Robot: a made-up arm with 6 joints.
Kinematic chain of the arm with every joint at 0, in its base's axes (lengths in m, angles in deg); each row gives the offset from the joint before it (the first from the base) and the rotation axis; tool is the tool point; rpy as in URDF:
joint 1: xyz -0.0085 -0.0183 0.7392 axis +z
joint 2: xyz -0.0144 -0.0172 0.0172 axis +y
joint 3: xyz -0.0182 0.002 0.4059 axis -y
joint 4: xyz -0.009 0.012 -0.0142 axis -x
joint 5: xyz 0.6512 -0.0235 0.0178 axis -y
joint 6: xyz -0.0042 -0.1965 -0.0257 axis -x
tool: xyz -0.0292 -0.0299 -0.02 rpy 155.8 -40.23 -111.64
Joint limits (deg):
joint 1: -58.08..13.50
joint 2: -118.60..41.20
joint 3: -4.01..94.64
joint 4: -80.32..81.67
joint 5: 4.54..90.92
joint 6: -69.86..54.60
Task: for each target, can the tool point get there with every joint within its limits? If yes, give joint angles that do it. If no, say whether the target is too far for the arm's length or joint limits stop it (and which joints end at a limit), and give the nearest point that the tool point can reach.
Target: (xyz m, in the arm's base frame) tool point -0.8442 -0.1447 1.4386
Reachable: yes | joints -7.81 -48.36 82.31 30.09 36.75 18.21
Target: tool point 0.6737 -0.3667 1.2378
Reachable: yes | joints -7.29 14.32 21.32 8.18 79.97 39.98
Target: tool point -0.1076 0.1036 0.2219
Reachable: no: joint limits stop it (at a limit: joint 1, joint 2, joint 3, joint 4, joint 5) | nearest point 0.4637 0.0737 0.4508 | short by 0.616 m
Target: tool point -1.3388 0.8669 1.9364
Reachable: no: too far | nearest point -0.7825 0.4967 1.4385 | short by 0.833 m
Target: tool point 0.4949 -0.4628 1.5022
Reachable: yes | joints -29.60 13.41 26.51 65.08 59.29 12.73
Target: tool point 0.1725 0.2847 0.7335
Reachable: no: joint limits stop it (at a limit: joint 1, joint 3, joint 4, joint 5) | nearest point 0.5470 0.1189 0.7050 | short by 0.411 m
